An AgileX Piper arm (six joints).
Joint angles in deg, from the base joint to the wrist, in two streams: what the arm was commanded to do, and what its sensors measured. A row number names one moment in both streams.
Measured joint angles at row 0:
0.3 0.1 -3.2 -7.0 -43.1 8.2
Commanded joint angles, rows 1 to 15:
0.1 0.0 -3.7 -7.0 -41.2 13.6
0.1 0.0 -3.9 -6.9 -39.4 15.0
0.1 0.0 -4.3 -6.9 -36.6 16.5
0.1 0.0 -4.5 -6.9 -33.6 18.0
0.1 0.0 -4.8 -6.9 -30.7 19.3
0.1 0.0 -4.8 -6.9 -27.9 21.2
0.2 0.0 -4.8 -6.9 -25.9 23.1
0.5 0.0 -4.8 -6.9 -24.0 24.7
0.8 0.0 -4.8 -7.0 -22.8 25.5
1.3 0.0 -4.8 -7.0 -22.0 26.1
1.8 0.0 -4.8 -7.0 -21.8 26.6
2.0 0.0 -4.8 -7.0 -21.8 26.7
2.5 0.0 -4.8 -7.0 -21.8 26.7
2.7 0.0 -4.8 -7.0 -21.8 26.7
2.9 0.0 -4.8 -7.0 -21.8 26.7
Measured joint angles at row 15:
1.9 0.1 -4.5 -6.9 -22.7 26.0
